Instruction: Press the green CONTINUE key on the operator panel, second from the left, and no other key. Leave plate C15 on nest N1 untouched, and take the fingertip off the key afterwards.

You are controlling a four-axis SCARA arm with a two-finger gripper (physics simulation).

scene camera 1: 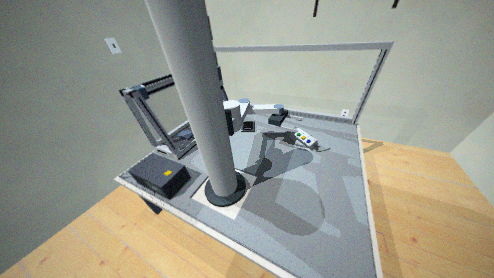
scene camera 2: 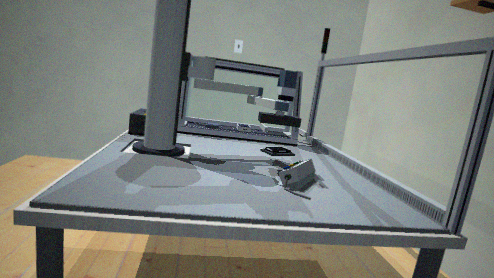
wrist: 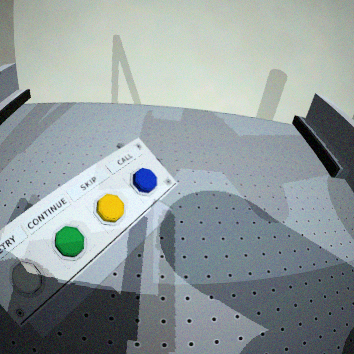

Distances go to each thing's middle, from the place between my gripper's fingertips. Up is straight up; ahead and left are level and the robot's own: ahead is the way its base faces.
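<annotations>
Offsets counted from my hand: green CONTINUE key (wrist: 69, 241), 1 cm to the left, 7 cm ahead, 13 cm below; RETRY key (wrist: 27, 278), 5 cm to the left, 10 cm ahead, 13 cm below; black box (scene camera 1: 151, 169), 72 cm to the left, 65 cm behind, 14 cm below.
</annotations>
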